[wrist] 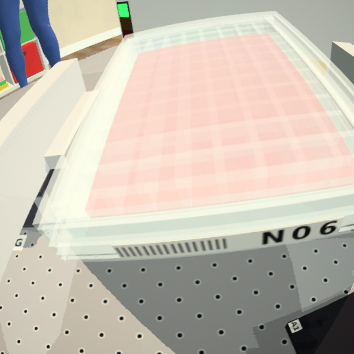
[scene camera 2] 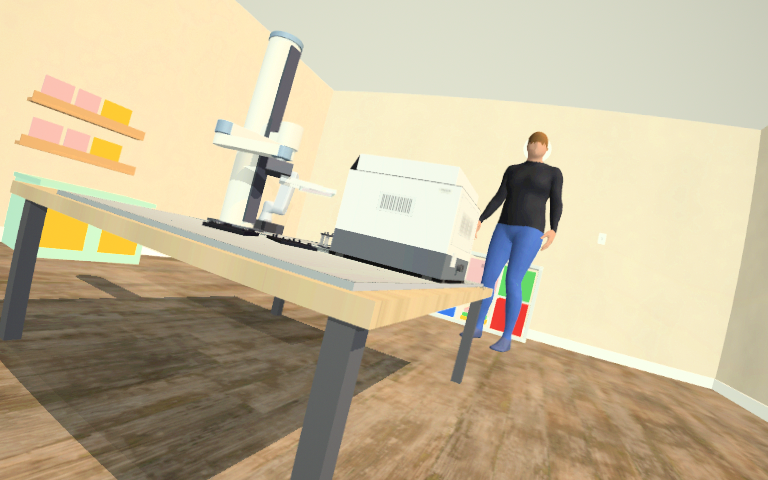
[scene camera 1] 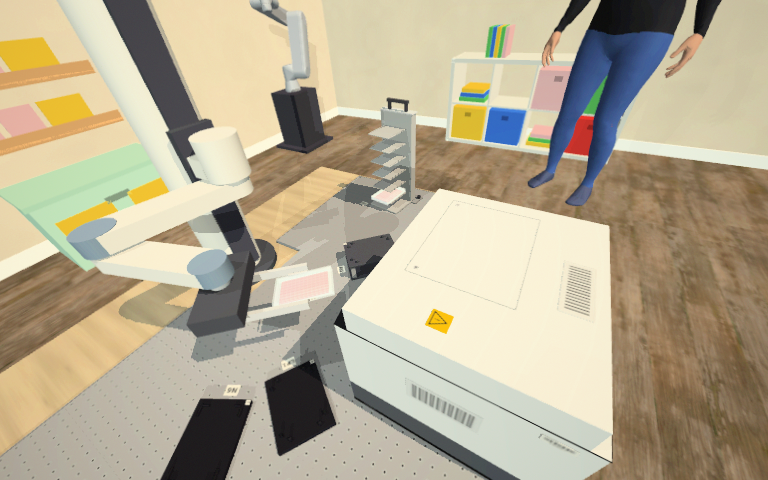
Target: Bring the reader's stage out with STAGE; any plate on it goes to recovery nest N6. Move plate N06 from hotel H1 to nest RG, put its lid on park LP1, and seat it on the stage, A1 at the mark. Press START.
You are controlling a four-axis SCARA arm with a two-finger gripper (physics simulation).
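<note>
My gripper is shut on plate N06, one finger along each long side. The plate is level, high above the perforated deck, pink inside under what looks like a clear lid. Its N06 label faces the wrist camera. Nest N6 is black and empty. Another empty black nest lies beside it, its label too small to read. A black nest stands left of the white reader. A hotel stands behind, with a pinkish plate on its lowest level. The reader's stage does not show.
The arm column stands at the deck's far left edge. In the wrist view a lit green indicator shows beyond the plate, and a black nest corner marked A1 lies below right. A person stands behind the reader.
</note>
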